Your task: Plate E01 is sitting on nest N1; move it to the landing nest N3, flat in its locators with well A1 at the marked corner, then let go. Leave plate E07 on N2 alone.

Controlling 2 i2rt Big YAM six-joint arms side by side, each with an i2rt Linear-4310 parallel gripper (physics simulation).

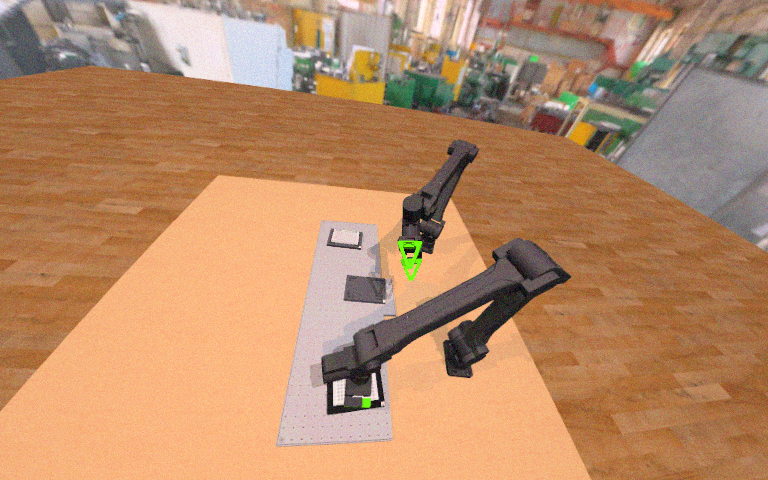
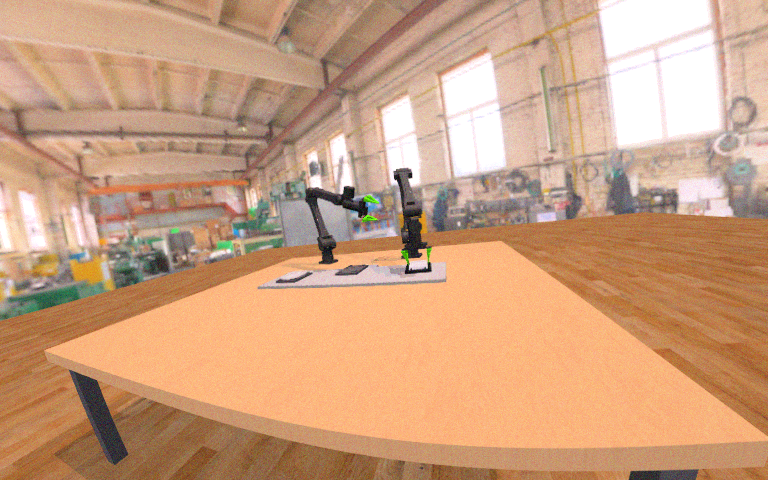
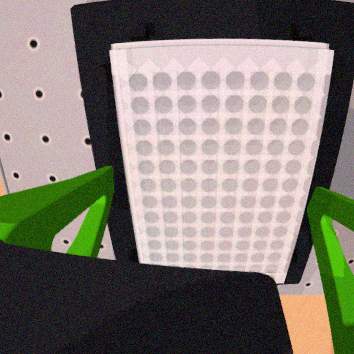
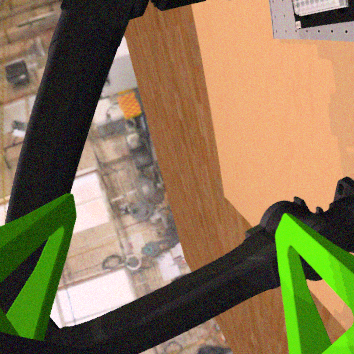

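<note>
A white well plate (image 1: 339, 392) (image 3: 220, 125) (image 4: 320, 5) lies in a black nest (image 1: 330, 408) (image 3: 95, 110); its name cannot be read. My left gripper (image 1: 358, 400) (image 2: 417, 263) (image 3: 215, 188) is open low over it, fingers beside its long sides with gaps. A dark nest (image 1: 365, 287) (image 2: 351, 270) in the middle of the board holds no plate. A second white plate (image 1: 344, 236) (image 2: 293, 276) sits in the nest at the other end. My right gripper (image 1: 411, 270) (image 2: 377, 209) (image 4: 178, 214) is open and empty, raised away from the nests.
The perforated grey board (image 1: 314, 350) (image 3: 35, 117) (image 4: 285, 34) carries all three nests on the tan table (image 1: 186, 316) (image 2: 362, 350). A pale upright piece (image 1: 389, 287) stands at the middle nest's right side. The left forearm (image 1: 436, 305) reaches across the board's right edge.
</note>
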